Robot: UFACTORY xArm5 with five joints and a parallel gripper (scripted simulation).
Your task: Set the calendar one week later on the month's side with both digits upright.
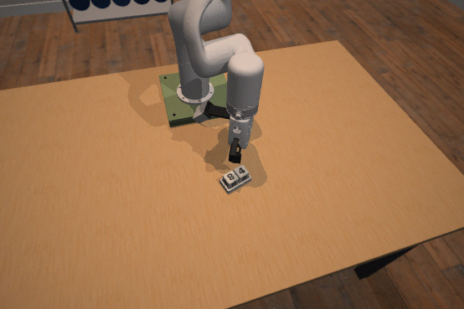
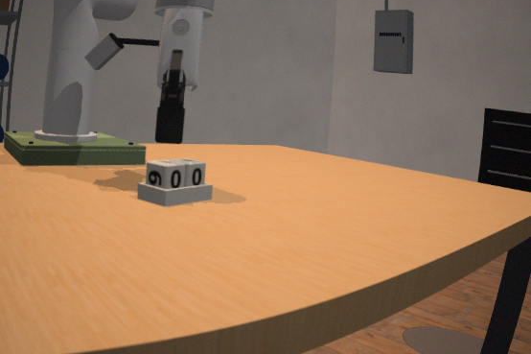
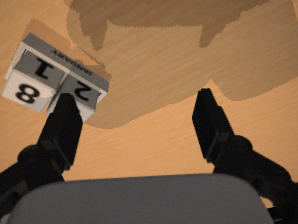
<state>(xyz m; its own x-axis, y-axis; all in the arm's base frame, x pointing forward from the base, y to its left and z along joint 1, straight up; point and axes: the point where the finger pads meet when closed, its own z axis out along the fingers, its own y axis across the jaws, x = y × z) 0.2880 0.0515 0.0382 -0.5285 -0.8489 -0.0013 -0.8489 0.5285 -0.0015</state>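
Right now the digit cube is 7 cm ahead of my hand, 5 cm to the right of it and 4 cm below it. From my hand the other things lie so: tray: 7 cm ahead, 3 cm to the right, 6 cm below.
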